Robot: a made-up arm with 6 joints. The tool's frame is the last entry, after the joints.
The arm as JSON. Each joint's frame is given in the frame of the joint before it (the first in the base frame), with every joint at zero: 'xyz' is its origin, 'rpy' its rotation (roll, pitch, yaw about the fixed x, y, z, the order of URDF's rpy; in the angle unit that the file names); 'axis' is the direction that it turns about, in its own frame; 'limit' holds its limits. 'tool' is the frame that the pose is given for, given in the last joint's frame.
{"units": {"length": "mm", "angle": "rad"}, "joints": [
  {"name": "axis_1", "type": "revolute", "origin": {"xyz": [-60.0, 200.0, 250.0], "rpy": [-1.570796, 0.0, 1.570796]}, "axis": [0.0, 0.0, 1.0], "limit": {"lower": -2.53, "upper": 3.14}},
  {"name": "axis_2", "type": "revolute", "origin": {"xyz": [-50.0, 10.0, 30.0], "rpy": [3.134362, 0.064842, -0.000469]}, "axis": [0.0, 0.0, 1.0], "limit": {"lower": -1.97, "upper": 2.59}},
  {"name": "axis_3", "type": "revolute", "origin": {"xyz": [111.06, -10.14, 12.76], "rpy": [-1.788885, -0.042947, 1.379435]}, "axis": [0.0, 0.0, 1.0], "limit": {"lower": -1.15, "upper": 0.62}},
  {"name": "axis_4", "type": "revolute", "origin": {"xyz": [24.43, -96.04, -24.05], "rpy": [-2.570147, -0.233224, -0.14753]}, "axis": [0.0, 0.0, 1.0], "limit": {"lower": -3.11, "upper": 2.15}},
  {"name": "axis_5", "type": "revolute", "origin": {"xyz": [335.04, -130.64, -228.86], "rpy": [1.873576, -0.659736, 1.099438]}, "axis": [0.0, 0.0, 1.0], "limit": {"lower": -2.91, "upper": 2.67}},
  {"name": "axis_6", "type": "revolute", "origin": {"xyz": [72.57, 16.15, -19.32], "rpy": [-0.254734, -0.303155, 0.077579]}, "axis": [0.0, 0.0, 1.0], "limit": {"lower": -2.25, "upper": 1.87}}
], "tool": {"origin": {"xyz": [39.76, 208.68, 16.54], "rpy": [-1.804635, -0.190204, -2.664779]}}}
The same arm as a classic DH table. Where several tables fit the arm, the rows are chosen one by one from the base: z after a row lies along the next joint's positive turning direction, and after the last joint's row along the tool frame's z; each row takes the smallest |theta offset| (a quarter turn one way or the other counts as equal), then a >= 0, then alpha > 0; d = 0 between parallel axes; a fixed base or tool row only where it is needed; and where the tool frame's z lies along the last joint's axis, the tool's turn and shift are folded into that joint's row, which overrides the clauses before.
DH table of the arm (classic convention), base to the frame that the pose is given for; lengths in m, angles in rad. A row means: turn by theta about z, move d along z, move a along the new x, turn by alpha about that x. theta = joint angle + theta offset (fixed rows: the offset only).
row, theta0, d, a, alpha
base (fixed), 1.5708, 0.2500, 0.2000, -1.5708
axis_1, -1.4601, 0.8337, -0.0155, 3.0763
axis_2, -0.0900, 0.7335, 0.0122, -1.7887
axis_3, -0.5366, -0.2416, 0.0669, -2.5293
axis_4, 0.8748, -0.2692, -0.0322, 1.8086
axis_5, -1.5281, 0.4663, -0.0563, 0.3934
axis_6, -0.4608, -0.1506, -0.1234, -1.8003
tool (fixed), -0.1954, -0.1775, 0.0000, 0.0000
Joint limits (rad, base to tool): -2.5300..3.1400 -1.9700..2.5900 -1.1500..0.6200 -3.1100..2.1500 -2.9100..2.6700 -2.2500..1.8700

